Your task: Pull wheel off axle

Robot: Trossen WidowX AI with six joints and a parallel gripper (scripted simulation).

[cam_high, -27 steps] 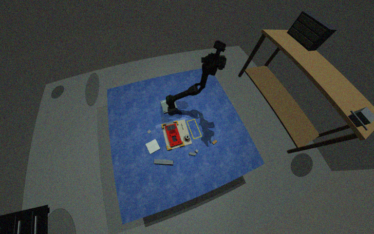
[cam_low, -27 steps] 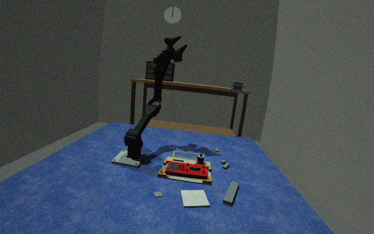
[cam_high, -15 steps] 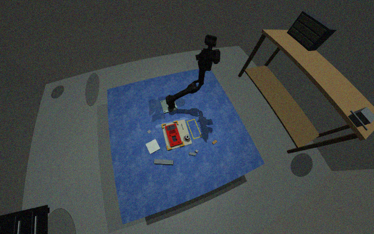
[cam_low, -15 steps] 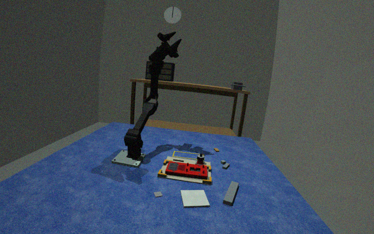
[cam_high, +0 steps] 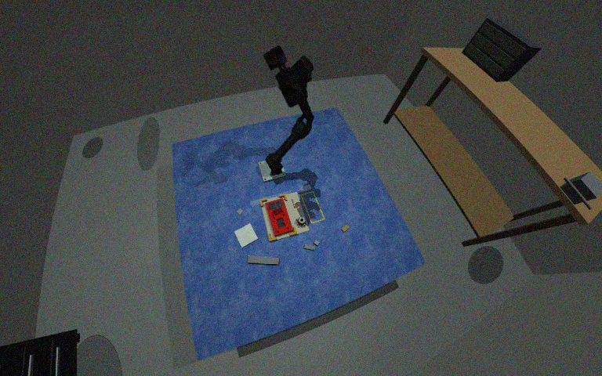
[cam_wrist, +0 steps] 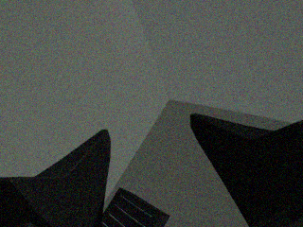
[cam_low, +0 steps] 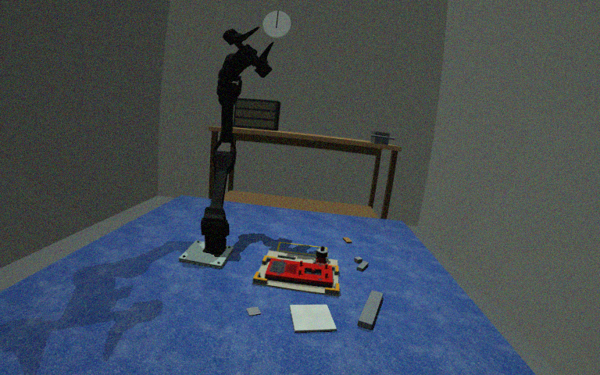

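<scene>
The dark round wheel is 250 mm ahead of my gripper tip, 50 mm to the left of it and 690 mm below it. The rest, counted from my gripper tip: axle (240 mm ahead, 50 mm to the left, 690 mm below); white square plate (240 mm ahead, 270 mm to the right, 720 mm below); grey square (100 mm ahead, 280 mm to the right, 720 mm below).
</scene>
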